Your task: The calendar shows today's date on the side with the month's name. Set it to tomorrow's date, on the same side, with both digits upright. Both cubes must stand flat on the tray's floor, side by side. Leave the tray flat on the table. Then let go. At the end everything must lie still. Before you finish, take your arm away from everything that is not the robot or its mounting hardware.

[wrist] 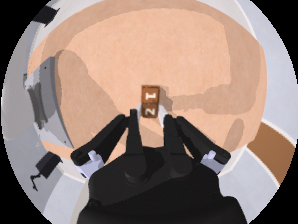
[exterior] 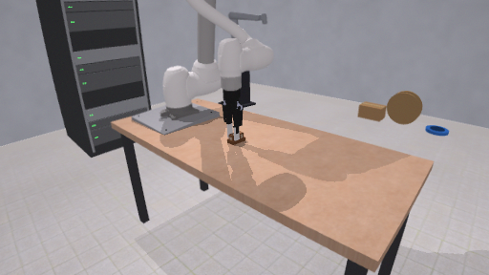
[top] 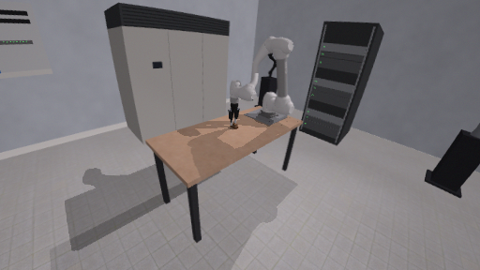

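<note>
My gripper is now 40 mm above the small brown wooden tray and 20 mm to the right of it.
</note>
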